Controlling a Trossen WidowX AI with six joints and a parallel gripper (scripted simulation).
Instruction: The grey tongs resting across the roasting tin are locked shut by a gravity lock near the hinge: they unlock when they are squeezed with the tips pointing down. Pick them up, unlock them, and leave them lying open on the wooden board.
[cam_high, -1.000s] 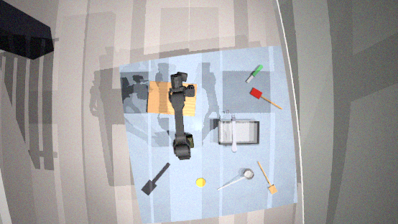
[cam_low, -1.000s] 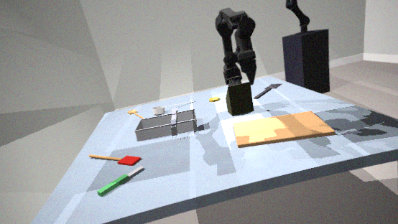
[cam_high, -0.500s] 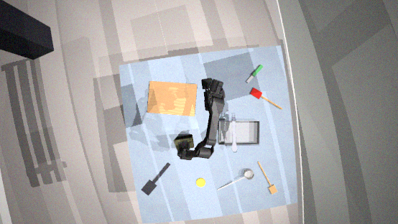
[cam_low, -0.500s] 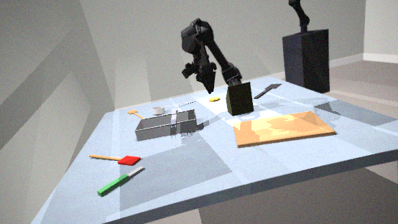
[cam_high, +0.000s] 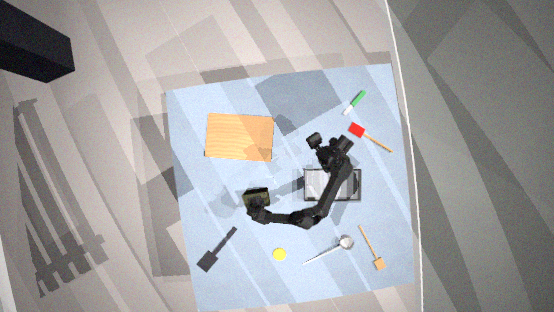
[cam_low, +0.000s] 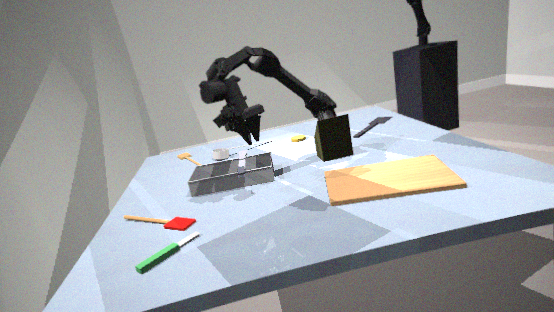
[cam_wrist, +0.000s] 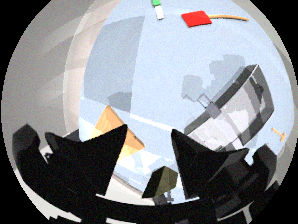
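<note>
Right now my gripper tip is 21 cm to the left of the roasting tin, 15 cm above it and 6 cm short of it. Also, from my gripper tip: wooden board: 35 cm behind, 17 cm to the left, 17 cm below; red spatula: 33 cm ahead, 17 cm below, 2 cm to the right; green-handled knife: 31 cm ahead, 17 cm to the left, 17 cm below.
</note>
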